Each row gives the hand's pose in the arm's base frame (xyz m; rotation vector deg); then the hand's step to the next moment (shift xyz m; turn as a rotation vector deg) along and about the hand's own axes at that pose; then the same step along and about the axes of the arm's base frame.
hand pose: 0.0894 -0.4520 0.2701 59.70 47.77 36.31
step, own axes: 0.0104 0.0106 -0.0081 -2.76 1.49 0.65
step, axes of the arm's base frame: -0.0018 0.0162 0.0047 -1.06 -1.92 2.34
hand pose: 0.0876 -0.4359 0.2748 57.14 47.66 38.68
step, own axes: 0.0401 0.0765 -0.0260 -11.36 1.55 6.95
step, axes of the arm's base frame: -0.0097 0.0740 0.0506 -0.22 -11.61 6.71
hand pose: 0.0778 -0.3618 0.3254 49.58 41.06 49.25
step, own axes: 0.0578 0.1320 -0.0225 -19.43 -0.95 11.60
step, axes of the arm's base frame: -0.0358 0.1067 0.0928 0.61 -21.09 8.22
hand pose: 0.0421 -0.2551 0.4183 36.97 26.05 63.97
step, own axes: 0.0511 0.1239 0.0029 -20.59 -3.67 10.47
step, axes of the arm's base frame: -0.0623 0.0825 0.0853 1.29 -22.68 5.57
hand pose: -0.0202 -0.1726 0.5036 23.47 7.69 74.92
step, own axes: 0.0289 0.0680 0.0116 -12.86 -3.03 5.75
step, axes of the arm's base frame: -0.0504 0.0387 0.0394 1.22 -14.14 2.48
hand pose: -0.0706 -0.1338 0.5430 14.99 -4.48 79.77
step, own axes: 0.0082 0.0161 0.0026 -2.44 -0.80 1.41
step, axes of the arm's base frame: -0.0140 0.0098 0.0064 0.48 -2.79 0.75
